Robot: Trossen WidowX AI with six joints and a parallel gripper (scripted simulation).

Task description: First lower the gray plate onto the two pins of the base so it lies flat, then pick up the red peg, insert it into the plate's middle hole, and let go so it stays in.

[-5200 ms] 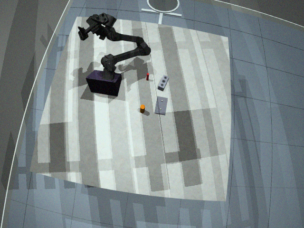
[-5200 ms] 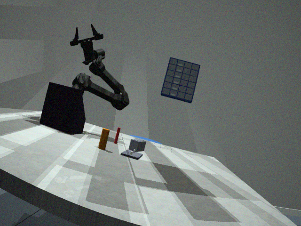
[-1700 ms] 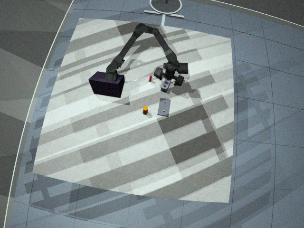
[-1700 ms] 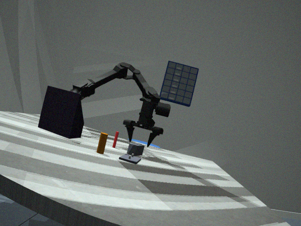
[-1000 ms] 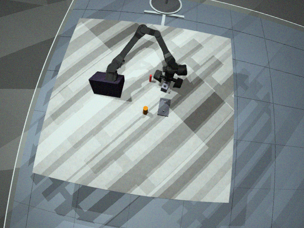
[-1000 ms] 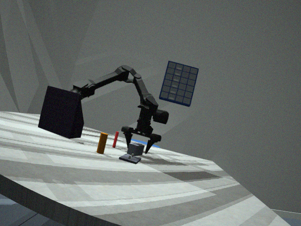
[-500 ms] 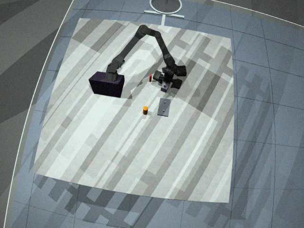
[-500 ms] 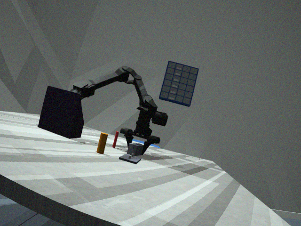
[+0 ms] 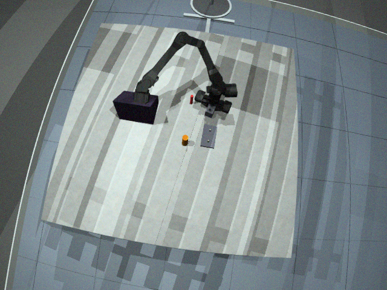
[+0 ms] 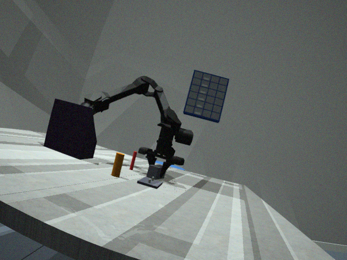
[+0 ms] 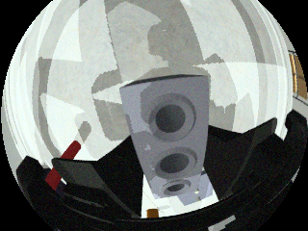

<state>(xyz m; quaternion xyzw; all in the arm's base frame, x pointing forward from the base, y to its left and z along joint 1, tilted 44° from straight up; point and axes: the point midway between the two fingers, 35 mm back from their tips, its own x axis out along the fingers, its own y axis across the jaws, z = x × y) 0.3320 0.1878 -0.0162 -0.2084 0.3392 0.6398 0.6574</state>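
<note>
The base lies 160 mm to the right of my gripper tip and 20 mm ahead of it. Round my gripper tip: gray plate (30 mm above); then red peg (110 mm behind, 30 mm above, 10 mm to the left); then orange cylinder (220 mm to the right, 90 mm behind, 30 mm above).
</note>
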